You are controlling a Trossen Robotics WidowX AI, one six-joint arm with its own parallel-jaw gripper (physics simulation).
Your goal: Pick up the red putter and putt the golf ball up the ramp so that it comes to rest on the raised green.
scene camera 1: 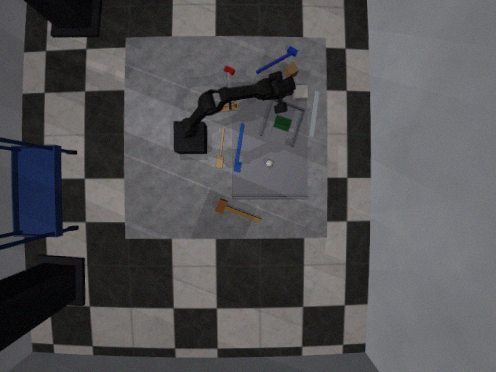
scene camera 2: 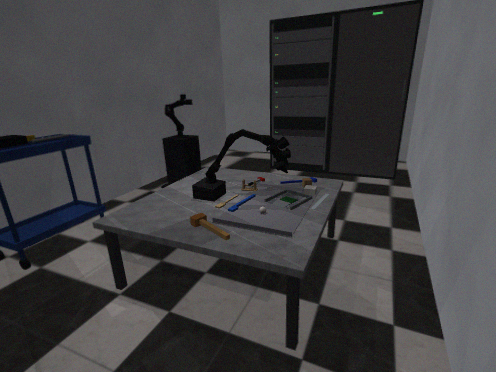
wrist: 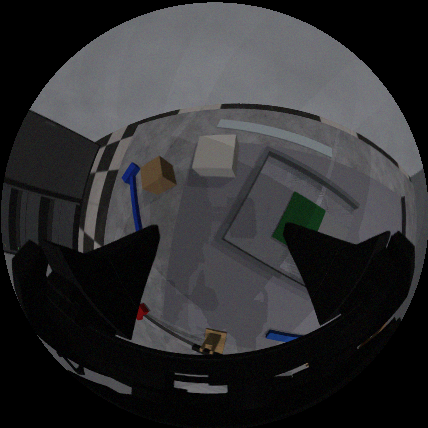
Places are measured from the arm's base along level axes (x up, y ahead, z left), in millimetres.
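Where they show: gripper, fingertip midpoint: [scene camera 2: 287, 169] [wrist: 223, 230]; arm's base, link origin: [scene camera 1: 189, 132] [scene camera 2: 211, 182].
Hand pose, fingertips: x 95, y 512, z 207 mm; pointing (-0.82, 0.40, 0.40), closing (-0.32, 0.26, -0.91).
Observation:
Each offset is from my fingertips to the top centre of the thing. "pt": to the spot under its first point.
The putter's red head @[dx -164, dy -306, dz +214 mm] [scene camera 1: 229, 70] [scene camera 2: 261, 179] [wrist: 142, 311] is at the back of the table. Its thin shaft runs to a small wooden stand [scene camera 1: 231, 106] [scene camera 2: 249, 188] [wrist: 215, 340], where its dark grip end rests. The white golf ball @[dx -148, dy -32, dz -358 mm] [scene camera 1: 269, 163] [scene camera 2: 263, 210] sits on the grey platform @[dx -166, dy -15, dz -570 mm] [scene camera 1: 270, 186] [scene camera 2: 250, 223]; it does not show in the wrist view. A green patch @[pt dx -185, dy +41, dz -102 mm] [scene camera 1: 282, 123] [scene camera 2: 288, 199] [wrist: 301, 215] lies within grey rails. A separate ramp slope is hard to make out. My gripper [scene camera 1: 281, 92] [scene camera 2: 284, 169] [wrist: 223, 230] is open and empty, above the table near the railed area's back corner.
A blue mallet @[dx -168, dy -15, dz +301 mm] [scene camera 1: 274, 62] [wrist: 134, 200], a tan cube @[dx -134, dy +79, dz +224 mm] [scene camera 1: 291, 69] [wrist: 158, 176] and a white block @[dx -146, dy +142, dz +91 mm] [scene camera 1: 300, 92] [wrist: 216, 156] are at the back right. A blue stick @[dx -177, dy -216, dz -268 mm] [scene camera 1: 240, 145], a tan stick @[dx -184, dy -336, dz -274 mm] [scene camera 1: 222, 145] and an orange mallet @[dx -142, dy -204, dz -675 mm] [scene camera 1: 242, 212] [scene camera 2: 213, 229] lie on the table.

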